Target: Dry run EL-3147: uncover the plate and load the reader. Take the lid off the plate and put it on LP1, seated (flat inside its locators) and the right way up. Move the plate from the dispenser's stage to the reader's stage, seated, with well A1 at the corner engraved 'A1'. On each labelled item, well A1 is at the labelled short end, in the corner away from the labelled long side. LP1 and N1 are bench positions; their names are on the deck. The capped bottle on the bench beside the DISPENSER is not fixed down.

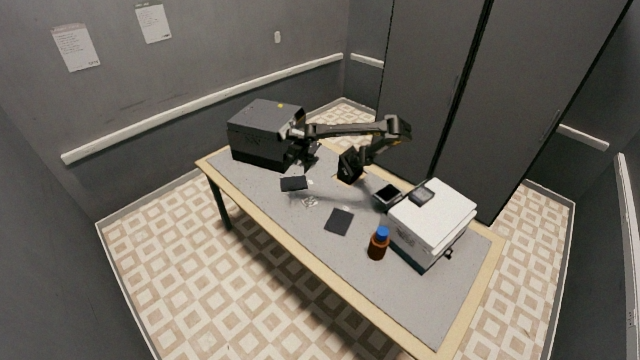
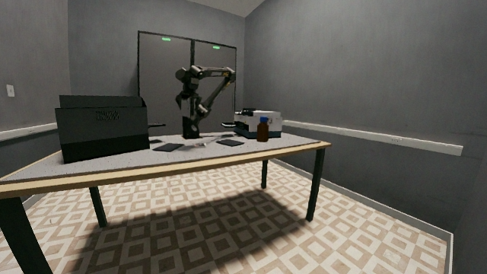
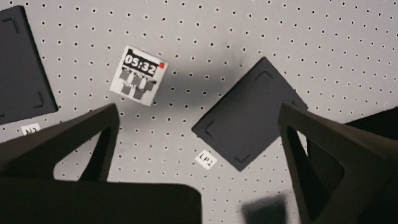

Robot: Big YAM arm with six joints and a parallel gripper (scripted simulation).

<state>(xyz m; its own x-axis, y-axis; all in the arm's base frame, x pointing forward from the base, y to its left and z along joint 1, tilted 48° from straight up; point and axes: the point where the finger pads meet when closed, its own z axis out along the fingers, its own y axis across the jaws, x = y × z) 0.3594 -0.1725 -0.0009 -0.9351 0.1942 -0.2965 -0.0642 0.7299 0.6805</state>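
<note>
The dark lid is 410 mm to the left of my hand, 270 mm behind it and 130 mm below it. Also, from my hand: LP1 label (230 mm below, 150 mm behind, 40 mm to the right); dark flat pad (280 mm to the left, 230 mm below, 10 mm behind); white multi-well plate (410 mm to the left, 270 mm behind, 130 mm below).
</note>
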